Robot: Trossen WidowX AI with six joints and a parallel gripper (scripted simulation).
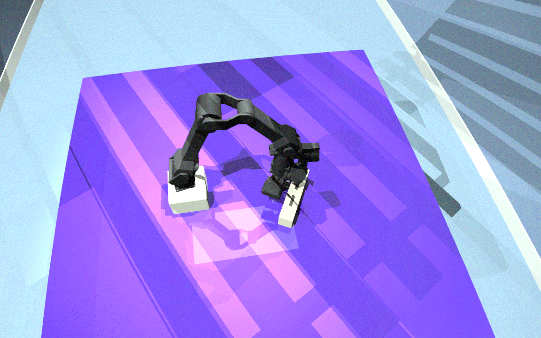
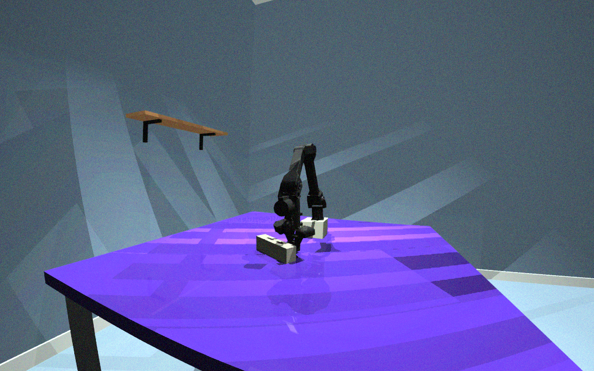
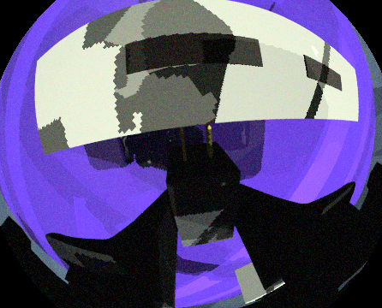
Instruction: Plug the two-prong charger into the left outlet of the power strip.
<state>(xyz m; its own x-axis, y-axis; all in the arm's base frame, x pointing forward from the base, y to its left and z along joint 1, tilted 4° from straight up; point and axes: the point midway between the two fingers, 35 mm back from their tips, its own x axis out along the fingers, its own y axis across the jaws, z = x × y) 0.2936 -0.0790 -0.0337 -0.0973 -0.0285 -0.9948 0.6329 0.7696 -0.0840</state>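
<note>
My gripper tip is 10 mm short of the dark charger, 10 mm to the left of it and 10 mm below it.
</note>
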